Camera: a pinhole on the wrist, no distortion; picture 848 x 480 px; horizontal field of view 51.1 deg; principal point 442.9 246.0 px. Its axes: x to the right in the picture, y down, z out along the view. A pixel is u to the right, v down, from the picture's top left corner.
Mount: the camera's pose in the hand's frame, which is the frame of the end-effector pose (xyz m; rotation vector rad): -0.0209 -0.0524 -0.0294 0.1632 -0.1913 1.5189
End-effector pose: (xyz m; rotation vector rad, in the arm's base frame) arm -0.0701 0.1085 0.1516 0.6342 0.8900 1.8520
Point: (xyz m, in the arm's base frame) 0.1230 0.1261 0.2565
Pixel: 755 386
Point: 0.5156 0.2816 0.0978
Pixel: 64 316
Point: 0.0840 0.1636 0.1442
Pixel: 365 184
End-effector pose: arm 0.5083 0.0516 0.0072 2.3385 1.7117 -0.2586
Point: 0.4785 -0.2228 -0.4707
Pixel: 749 414
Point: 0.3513 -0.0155 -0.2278
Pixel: 341 291
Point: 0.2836 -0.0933 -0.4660
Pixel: 382 301
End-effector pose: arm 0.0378 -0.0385 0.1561 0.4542 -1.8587 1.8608
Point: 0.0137 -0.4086 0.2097
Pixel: 677 154
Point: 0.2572 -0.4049 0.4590
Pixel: outside the picture
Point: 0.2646 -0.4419 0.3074
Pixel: 219 460
